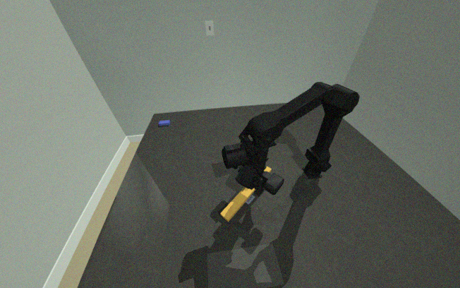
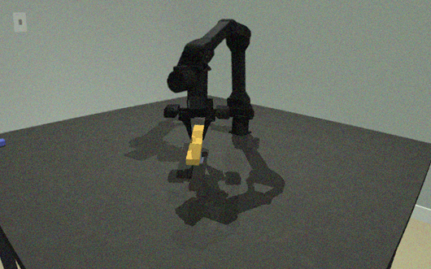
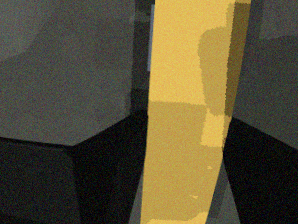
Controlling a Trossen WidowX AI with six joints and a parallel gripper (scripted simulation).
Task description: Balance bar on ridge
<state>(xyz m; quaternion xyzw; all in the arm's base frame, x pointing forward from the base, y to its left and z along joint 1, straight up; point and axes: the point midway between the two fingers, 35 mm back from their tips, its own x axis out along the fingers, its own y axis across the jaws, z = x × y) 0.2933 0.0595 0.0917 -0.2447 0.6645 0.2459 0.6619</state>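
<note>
The yellow bar is 2 cm to the left of my gripper tip and 2 cm ahead of it. Round my gripper tip: small blue block 56 cm to the right, 45 cm ahead, 5 cm below.
</note>
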